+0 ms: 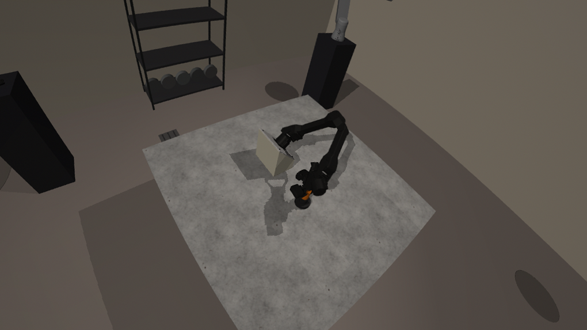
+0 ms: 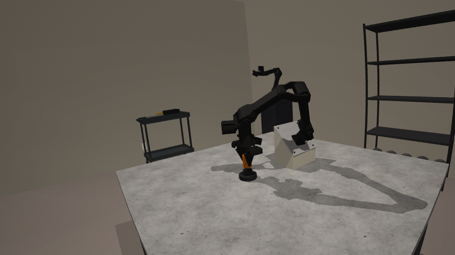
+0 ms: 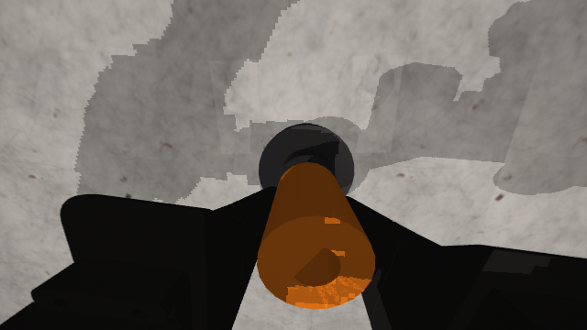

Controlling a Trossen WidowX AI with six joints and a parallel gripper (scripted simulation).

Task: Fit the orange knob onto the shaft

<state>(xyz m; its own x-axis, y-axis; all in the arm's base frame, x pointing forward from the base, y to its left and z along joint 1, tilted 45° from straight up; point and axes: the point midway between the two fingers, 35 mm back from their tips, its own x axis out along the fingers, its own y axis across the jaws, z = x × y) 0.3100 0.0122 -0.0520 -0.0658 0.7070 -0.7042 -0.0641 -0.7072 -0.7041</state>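
Now: gripper tip 40 mm above the dark round pedestal. From my gripper tip the other things lie so: orange knob (20 mm above).
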